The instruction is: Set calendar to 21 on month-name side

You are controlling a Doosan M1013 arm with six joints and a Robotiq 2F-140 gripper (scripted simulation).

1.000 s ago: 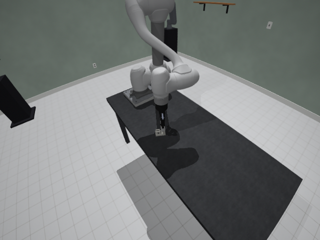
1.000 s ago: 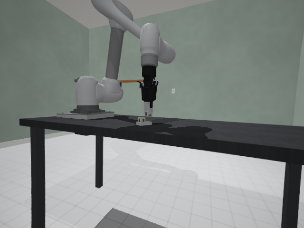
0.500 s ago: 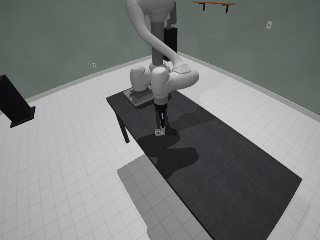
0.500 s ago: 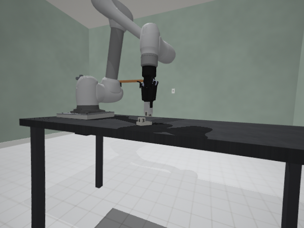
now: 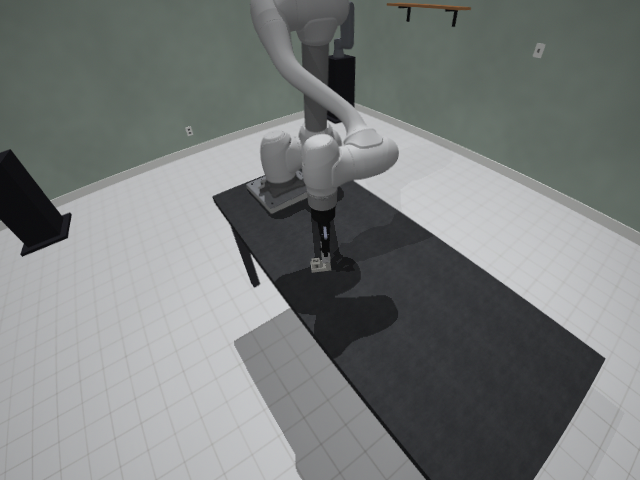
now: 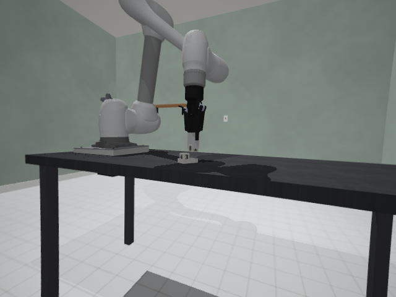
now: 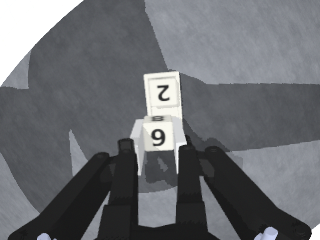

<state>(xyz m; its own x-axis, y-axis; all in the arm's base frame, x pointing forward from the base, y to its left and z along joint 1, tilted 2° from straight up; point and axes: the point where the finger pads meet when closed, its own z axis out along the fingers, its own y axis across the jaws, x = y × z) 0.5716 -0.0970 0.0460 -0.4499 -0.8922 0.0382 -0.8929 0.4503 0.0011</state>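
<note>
The white tray lies 20 mm behind my hand, 10 mm to the right of it and 80 mm below it. Also, from my hand: cube 30 mm below.
</note>
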